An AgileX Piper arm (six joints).
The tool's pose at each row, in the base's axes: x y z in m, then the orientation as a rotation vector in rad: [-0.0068, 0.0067, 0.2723, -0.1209, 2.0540, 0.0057]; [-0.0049, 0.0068, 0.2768, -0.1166, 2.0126, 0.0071]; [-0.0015, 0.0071, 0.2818, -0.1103, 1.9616, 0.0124]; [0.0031, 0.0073, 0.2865, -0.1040, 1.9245, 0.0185]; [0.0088, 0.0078, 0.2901, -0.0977, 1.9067, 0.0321]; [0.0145, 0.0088, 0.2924, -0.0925, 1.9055, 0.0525]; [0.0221, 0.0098, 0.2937, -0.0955, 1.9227, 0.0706]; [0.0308, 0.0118, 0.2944, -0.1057, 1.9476, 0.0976]
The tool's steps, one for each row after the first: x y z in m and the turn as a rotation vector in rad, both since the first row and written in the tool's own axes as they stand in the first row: [-0.0049, -0.0003, -0.0004, 0.0022, -0.0415, 0.0019]; [-0.0109, -0.0005, 0.0003, 0.0027, -0.0929, 0.0065]; [-0.0172, -0.0010, 0.0021, 0.0021, -0.1303, 0.0122]; [-0.0230, -0.0011, 0.0055, -0.0045, -0.1488, 0.0221]; [-0.0278, -0.0008, 0.0095, -0.0171, -0.1508, 0.0348]; [-0.0325, -0.0005, 0.0157, -0.0321, -0.1340, 0.0413]; [-0.0373, 0.0007, 0.0231, -0.0568, -0.1093, 0.0466]
